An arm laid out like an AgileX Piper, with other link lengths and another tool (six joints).
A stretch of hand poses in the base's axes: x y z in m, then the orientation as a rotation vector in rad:
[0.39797 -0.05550 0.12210 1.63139 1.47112 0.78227]
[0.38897 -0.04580 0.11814 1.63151 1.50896 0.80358]
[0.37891 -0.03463 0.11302 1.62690 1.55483 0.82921]
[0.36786 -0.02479 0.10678 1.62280 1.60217 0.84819]
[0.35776 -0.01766 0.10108 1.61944 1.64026 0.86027]
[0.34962 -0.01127 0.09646 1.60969 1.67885 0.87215]
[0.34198 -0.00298 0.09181 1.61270 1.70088 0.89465]
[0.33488 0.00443 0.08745 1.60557 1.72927 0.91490]
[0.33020 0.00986 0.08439 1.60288 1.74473 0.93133]
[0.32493 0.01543 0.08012 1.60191 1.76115 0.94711]
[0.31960 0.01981 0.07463 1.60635 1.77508 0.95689]
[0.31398 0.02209 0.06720 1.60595 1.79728 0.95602]
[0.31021 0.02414 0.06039 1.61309 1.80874 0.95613]
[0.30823 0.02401 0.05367 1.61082 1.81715 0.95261]
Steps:
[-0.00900 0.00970 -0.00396 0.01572 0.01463 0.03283]
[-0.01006 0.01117 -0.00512 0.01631 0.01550 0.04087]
[-0.01105 0.00984 -0.00624 0.01291 0.01922 0.03895]
[-0.01010 0.00713 -0.00570 0.00862 0.01666 0.03003]
[-0.00814 0.00639 -0.00462 0.00514 0.01354 0.03212]
[-0.00764 0.00829 -0.00465 0.01824 0.00836 0.02086]
[-0.00710 0.00741 -0.00436 0.01176 0.00695 0.02730]
[-0.00468 0.00543 -0.00306 0.01073 0.00319 0.01621]
[-0.00527 0.00557 -0.00427 0.01132 0.00505 0.01603]
[-0.00533 0.00438 -0.00549 0.00993 0.00841 0.01077]
[-0.00562 0.00228 -0.00743 0.00091 0.01293 0.01423]
[-0.00377 0.00205 -0.00681 0.00462 0.01100 0.00521]
[-0.00198 -0.00013 -0.00672 -0.00282 0.00437 0.00508]

